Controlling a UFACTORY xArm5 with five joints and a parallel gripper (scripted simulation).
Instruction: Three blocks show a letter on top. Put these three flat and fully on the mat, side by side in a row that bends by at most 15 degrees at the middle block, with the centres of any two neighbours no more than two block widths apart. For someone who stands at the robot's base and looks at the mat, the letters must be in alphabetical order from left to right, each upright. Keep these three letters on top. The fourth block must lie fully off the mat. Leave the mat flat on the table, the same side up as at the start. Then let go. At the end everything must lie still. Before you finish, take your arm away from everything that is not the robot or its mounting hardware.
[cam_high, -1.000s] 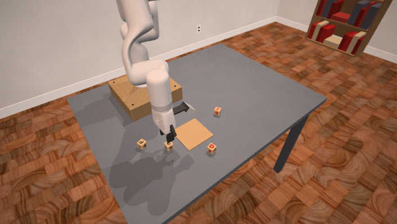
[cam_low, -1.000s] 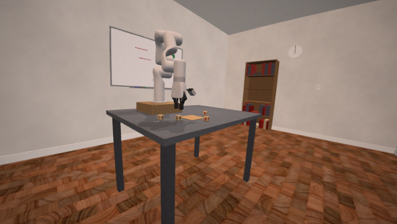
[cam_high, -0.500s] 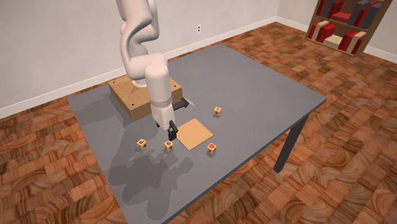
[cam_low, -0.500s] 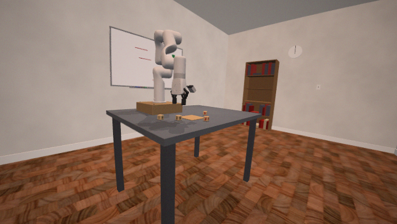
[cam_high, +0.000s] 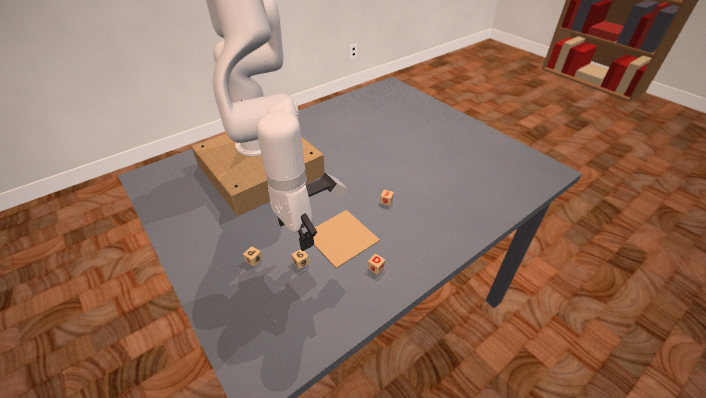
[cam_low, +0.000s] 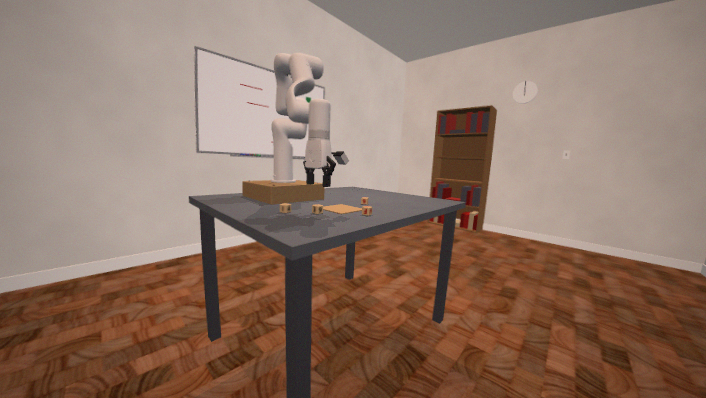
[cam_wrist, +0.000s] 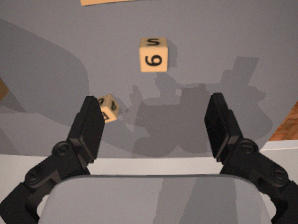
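My hand is 110 mm short of the wooden block, 140 mm to the right of it and 100 mm above it. Round my hand: tan mat: 10 mm behind, 130 mm to the left, 110 mm below.
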